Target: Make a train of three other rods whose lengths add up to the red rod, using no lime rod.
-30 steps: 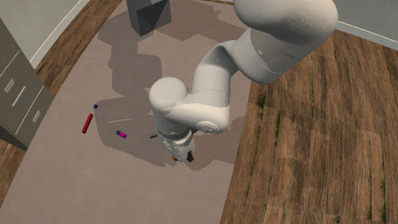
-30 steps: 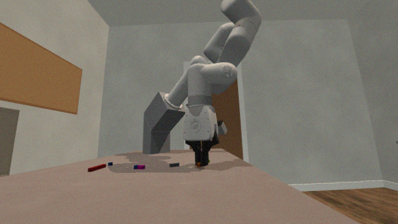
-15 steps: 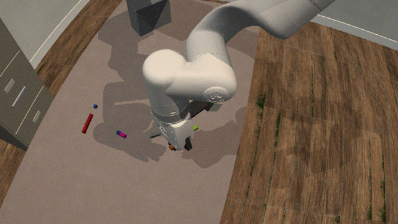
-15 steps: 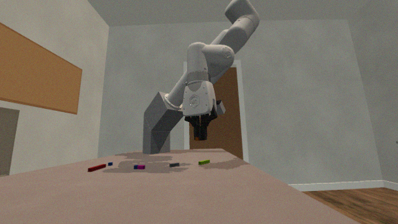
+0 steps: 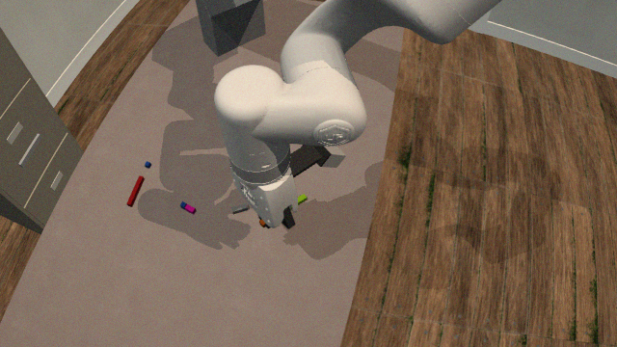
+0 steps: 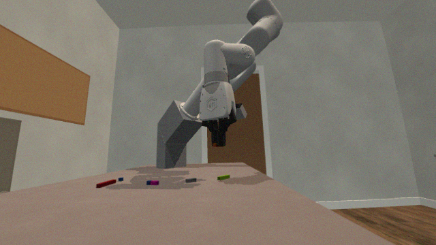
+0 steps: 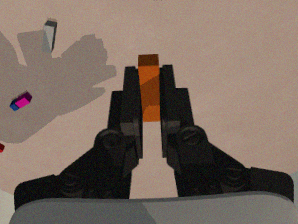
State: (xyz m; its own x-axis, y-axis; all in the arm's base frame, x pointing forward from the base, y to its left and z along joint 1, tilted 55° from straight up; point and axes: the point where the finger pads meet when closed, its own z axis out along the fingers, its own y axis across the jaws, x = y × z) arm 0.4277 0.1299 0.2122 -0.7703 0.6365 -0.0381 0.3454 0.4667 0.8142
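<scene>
My gripper is now 18 cm to the left of the magenta rod, 12 cm above it and 2 cm short of it. Also, from my hand: lime rod 12 cm below, 8 cm behind; grey rod 12 cm below, 9 cm to the right, 3 cm behind; orange rod 2 cm below.
</scene>
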